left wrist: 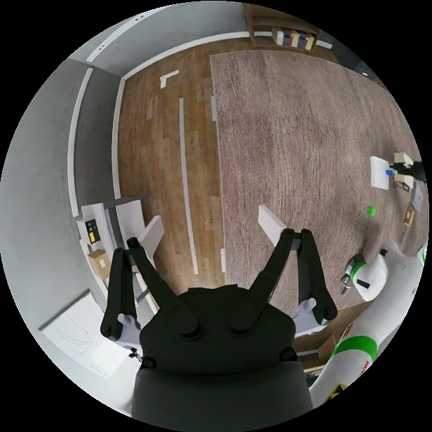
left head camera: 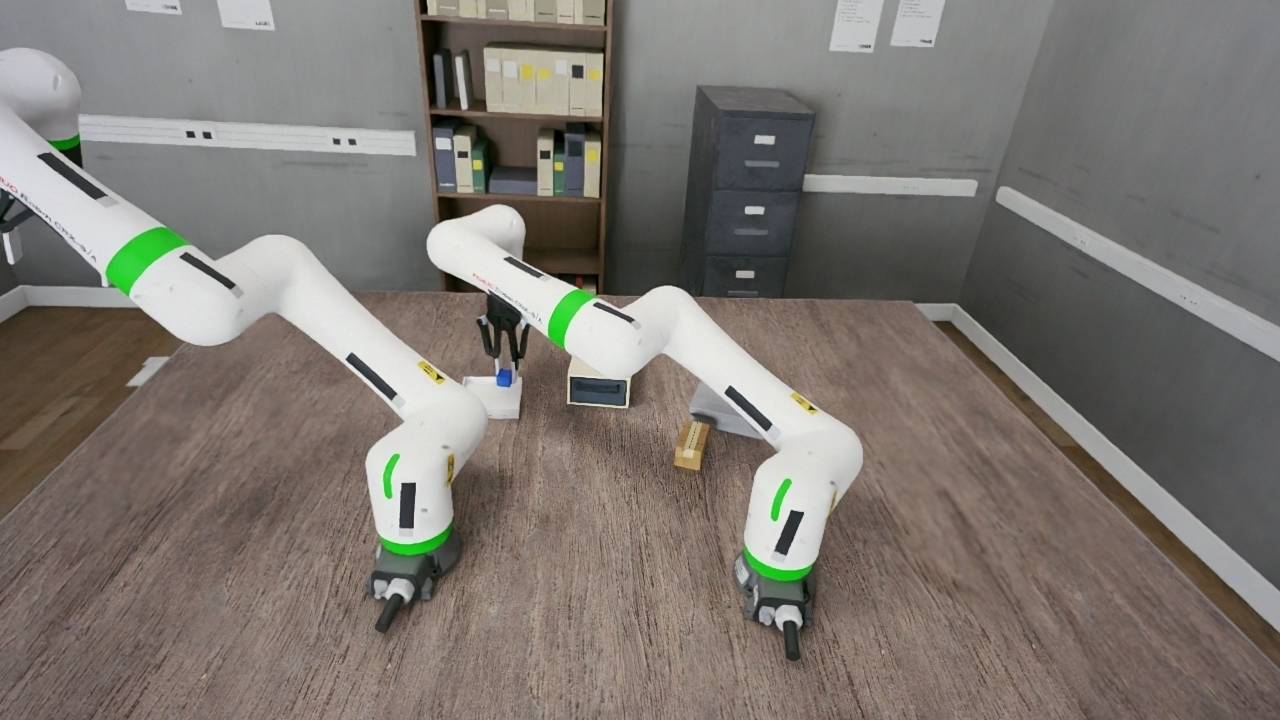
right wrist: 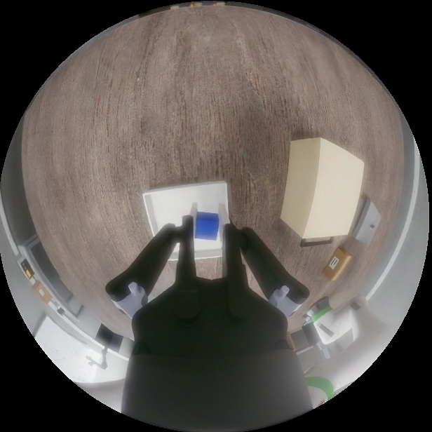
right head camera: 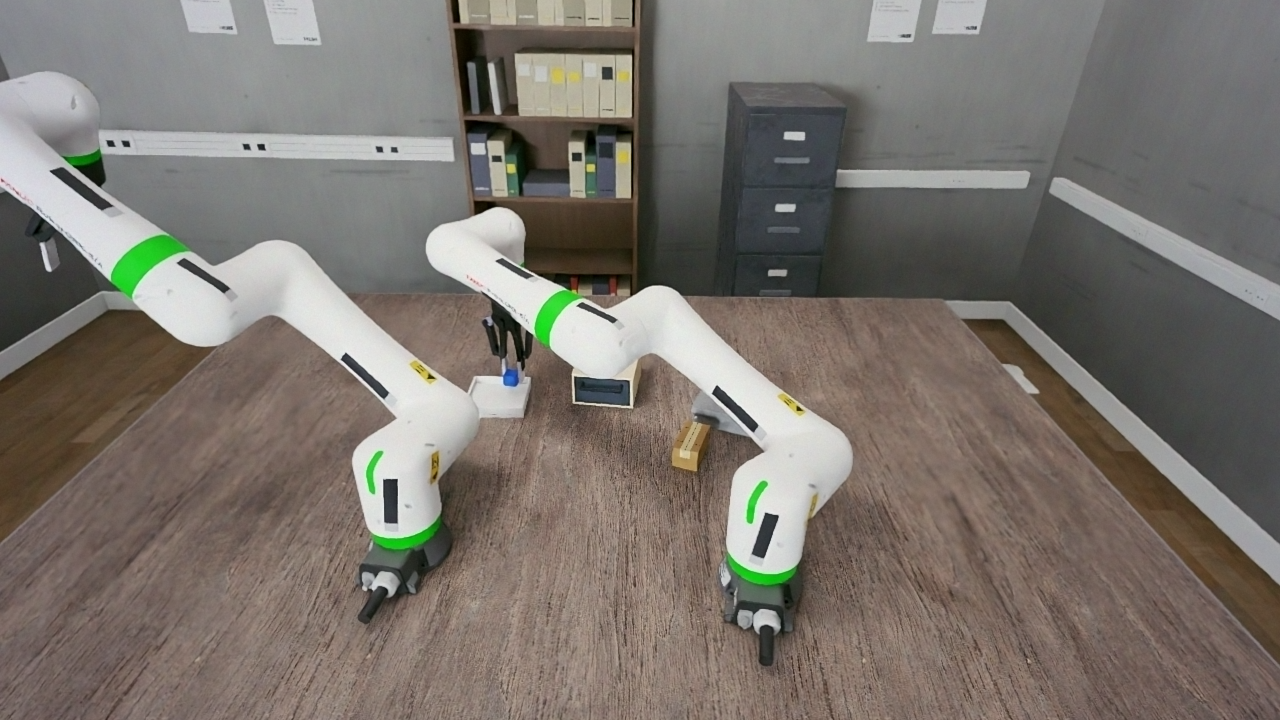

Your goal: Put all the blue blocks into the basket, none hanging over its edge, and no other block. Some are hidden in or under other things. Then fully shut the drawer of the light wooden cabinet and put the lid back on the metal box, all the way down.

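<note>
My right gripper (left head camera: 504, 368) (right head camera: 511, 368) (right wrist: 207, 210) is shut on a blue block (left head camera: 503, 378) (right head camera: 510, 378) (left wrist: 389, 172) (right wrist: 207, 226). It holds the block over the right part of the white basket (left head camera: 502, 413) (right head camera: 503, 411) (left wrist: 378, 175) (right wrist: 169, 210); the height is hard to tell. My left gripper (left wrist: 209, 218) is open and empty, far left. The light wooden cabinet (left head camera: 599, 391) (right head camera: 604, 391) (right wrist: 336, 190) stands right of the basket, its drawer front looking flush. The grey metal box (left head camera: 723, 420) (right head camera: 716, 413) (right wrist: 367, 222) is partly hidden by the right arm; its lid's seating is unclear.
A green block (left wrist: 371, 211) lies on the table, on the near side of the basket. A brown carton (left head camera: 691, 445) (right head camera: 691, 445) (left wrist: 409, 216) (right wrist: 337, 263) lies beside the metal box. The right arm reaches over the cabinet in both head views.
</note>
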